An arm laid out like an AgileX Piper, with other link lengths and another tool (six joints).
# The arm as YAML. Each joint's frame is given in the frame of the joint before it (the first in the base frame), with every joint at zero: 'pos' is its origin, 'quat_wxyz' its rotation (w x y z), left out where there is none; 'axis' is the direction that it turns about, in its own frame. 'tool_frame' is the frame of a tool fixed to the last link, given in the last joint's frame.
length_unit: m
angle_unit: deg
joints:
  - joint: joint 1
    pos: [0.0, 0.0, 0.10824]
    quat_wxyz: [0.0, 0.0, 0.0, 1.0]
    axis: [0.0, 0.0, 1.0]
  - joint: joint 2
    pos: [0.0, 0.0, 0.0]
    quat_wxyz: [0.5, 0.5, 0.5, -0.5]
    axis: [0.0, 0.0, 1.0]
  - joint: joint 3
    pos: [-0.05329, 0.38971, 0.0]
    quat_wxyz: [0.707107, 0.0, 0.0, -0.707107]
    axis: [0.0, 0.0, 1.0]
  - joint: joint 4
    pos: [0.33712, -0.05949, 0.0]
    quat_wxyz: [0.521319, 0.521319, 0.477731, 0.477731]
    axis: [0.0, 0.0, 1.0]
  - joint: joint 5
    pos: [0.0, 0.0, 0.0]
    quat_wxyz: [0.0, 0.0, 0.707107, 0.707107]
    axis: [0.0, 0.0, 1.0]
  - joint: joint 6
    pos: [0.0, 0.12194, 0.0]
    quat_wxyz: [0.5, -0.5, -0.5, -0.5]
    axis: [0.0, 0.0, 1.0]
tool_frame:
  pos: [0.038, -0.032, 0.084]
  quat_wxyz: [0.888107, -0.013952, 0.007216, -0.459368]
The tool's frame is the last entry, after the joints.
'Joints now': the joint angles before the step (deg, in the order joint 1, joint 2, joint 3, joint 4, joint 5, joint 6). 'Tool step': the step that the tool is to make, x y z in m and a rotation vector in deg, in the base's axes. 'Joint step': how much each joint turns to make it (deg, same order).
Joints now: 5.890 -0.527 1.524 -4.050 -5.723 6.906
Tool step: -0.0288 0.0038 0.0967 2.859 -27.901 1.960
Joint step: 0.048 -0.012 0.004 0.187 -28.103 -0.085
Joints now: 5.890 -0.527 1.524 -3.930 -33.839 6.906
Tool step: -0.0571 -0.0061 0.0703 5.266 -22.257 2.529
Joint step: 0.021 -0.268 -1.221 1.982 -21.279 1.652
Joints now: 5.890 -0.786 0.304 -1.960 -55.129 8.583
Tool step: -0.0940 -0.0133 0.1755 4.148 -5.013 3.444
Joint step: -0.173 0.298 -30.259 1.968 24.499 3.728
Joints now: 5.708 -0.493 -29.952 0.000 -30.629 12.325
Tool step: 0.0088 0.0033 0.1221 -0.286 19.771 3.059
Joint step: -0.003 15.632 -31.538 3.494 35.613 -0.018
